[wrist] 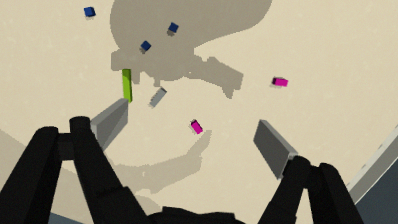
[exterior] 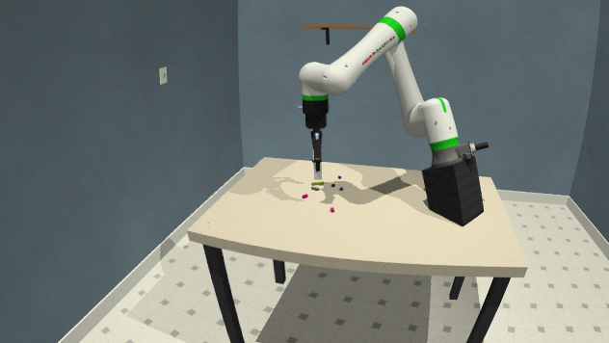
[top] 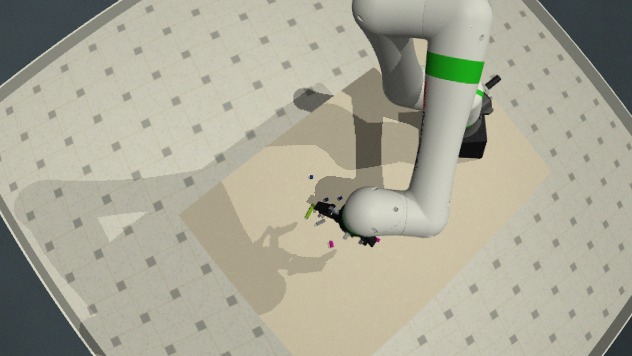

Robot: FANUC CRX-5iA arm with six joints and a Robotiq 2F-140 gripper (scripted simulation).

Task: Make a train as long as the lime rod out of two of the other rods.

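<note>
My hand is 100 mm above the grey rod, 50 mm to the left of it and 20 mm short of it. The rest, counted from my hand: lime rod: 100 mm to the right, 100 mm below, 30 mm ahead.
</note>
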